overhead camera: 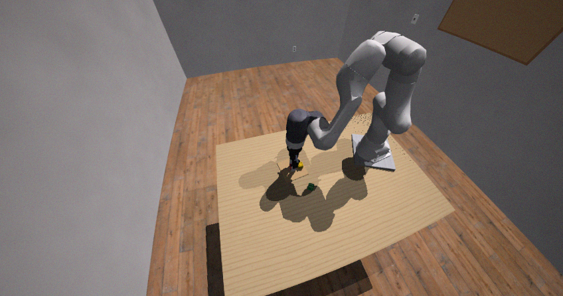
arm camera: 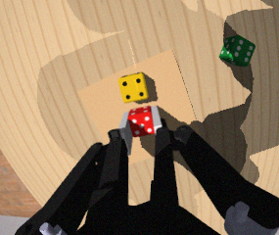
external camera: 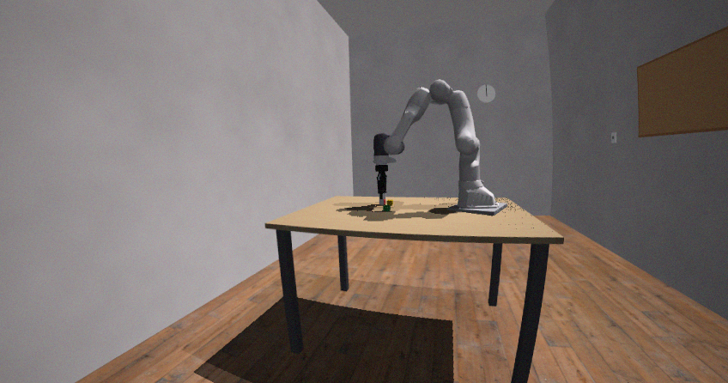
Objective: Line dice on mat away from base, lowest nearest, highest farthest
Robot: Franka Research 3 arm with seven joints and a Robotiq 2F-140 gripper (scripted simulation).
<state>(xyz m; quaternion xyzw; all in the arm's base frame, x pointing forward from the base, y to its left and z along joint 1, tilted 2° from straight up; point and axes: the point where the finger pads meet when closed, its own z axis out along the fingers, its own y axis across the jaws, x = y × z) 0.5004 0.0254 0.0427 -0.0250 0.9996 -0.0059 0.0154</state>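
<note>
Now: the red die 20 mm below my hand. Also, from my hand: yellow die: 50 mm behind, 20 mm below; then green die: 70 mm behind, 140 mm to the left, 30 mm below; then tan mat: 40 mm below.
</note>
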